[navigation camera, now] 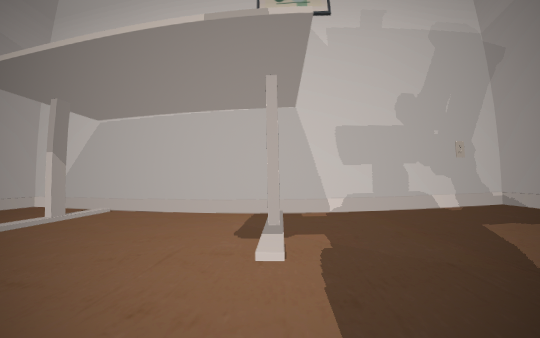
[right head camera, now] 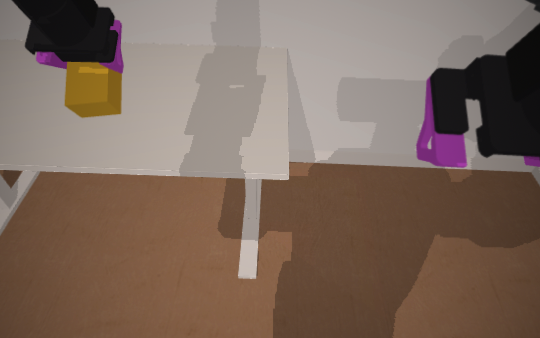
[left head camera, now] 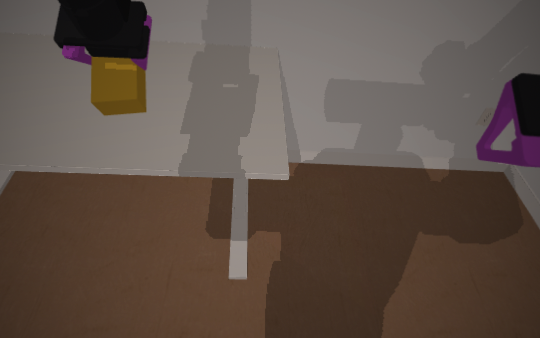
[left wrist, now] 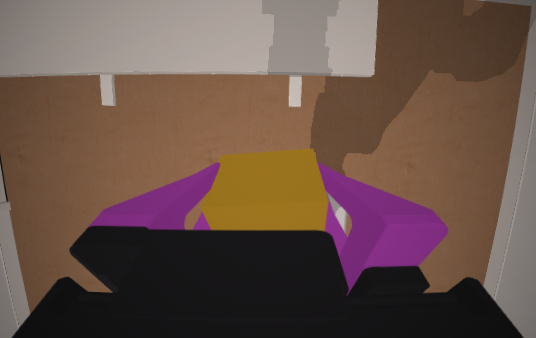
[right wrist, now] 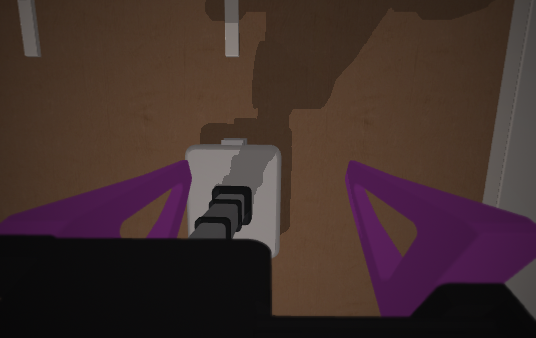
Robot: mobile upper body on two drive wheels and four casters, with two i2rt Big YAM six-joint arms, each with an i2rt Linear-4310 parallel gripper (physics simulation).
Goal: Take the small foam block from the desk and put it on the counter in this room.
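Places are measured from the left arm's base along level axes (x ahead, y left, z up), in metres.
Pixels of known places: left gripper, fingertip midpoint: [right head camera: 102,69] [left head camera: 124,65] [left wrist: 267,169]; right gripper, fingertip midpoint: [right head camera: 472,154] [left head camera: 525,155] [right wrist: 268,169].
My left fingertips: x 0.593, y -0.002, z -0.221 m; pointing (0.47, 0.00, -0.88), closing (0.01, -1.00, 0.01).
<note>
Behind a point stands the place of what it marks.
A yellow-orange foam block [left head camera: 115,87] @(x 0.521, y -0.010, z -0.212 m) [right head camera: 90,90] @(x 0.521, y -0.014, z -0.212 m) [left wrist: 267,185] @(x 0.589, y -0.002, z -0.188 m) is held between the purple fingers of my left gripper [left head camera: 112,62] @(x 0.592, y -0.002, z -0.221 m) [right head camera: 87,65] @(x 0.592, y -0.002, z -0.221 m) [left wrist: 267,169] @(x 0.592, y -0.002, z -0.221 m), which is shut on it. In both head camera views the block appears over the left part of a white table top [left head camera: 150,140] @(x 0.944, y 0.101, z -0.690 m) [right head camera: 150,140] @(x 0.946, y 0.115, z -0.690 m) [left wrist: 150,40] @(x 0.907, y 0.346, z -0.690 m); its height above the top is hard to judge. I cannot tell whether this table is the desk or the counter. My right gripper [right head camera: 492,161] @(x 0.338, y -0.445, z -0.136 m) [right wrist: 268,169] @(x 0.338, y -0.445, z -0.136 m) is open and empty, to the right of the table in the right head camera view.
The table's legs [navigation camera: 272,150] @(x 1.161, y -0.182, z -1.064 m) [navigation camera: 56,150] @(x 1.179, y 1.036, z -1.013 m) stand on brown floor, with a foot [left head camera: 238,255] [right head camera: 248,255] sticking out past the front edge. A grey wall [navigation camera: 200,160] @(x 1.612, y 0.338, z -1.051 m) rises behind. Another wall is at the right. A pale base part [right wrist: 205,170] @(x 0.187, y -0.081, z -1.150 m) of the robot shows below the right gripper.
</note>
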